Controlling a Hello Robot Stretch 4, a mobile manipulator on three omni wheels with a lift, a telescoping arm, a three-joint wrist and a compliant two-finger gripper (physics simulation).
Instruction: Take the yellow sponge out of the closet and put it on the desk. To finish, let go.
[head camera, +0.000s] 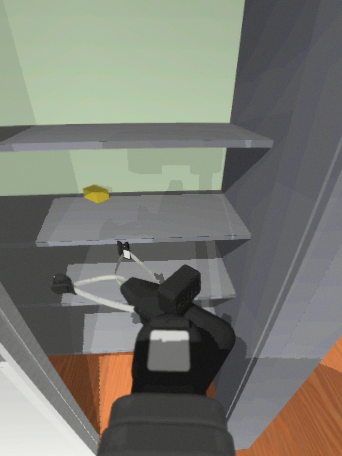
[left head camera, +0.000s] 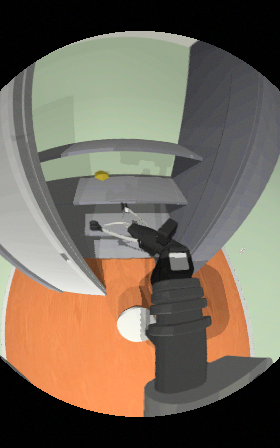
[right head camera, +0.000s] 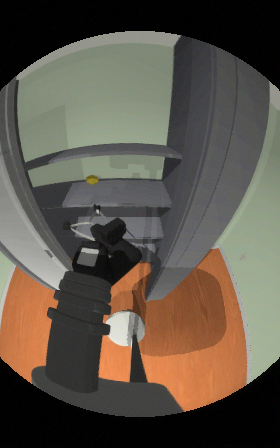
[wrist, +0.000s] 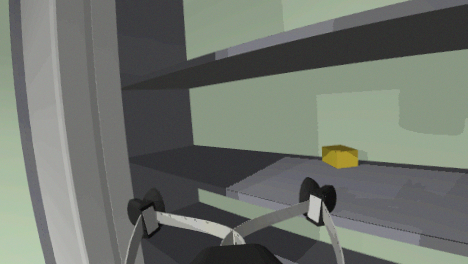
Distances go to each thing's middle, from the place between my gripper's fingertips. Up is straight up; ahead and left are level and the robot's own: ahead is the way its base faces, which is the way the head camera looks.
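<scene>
There is the yellow sponge (wrist: 339, 156), which sits 7 cm lower than my hand, 53 cm ahead of it and 17 cm to the left of it.
</scene>
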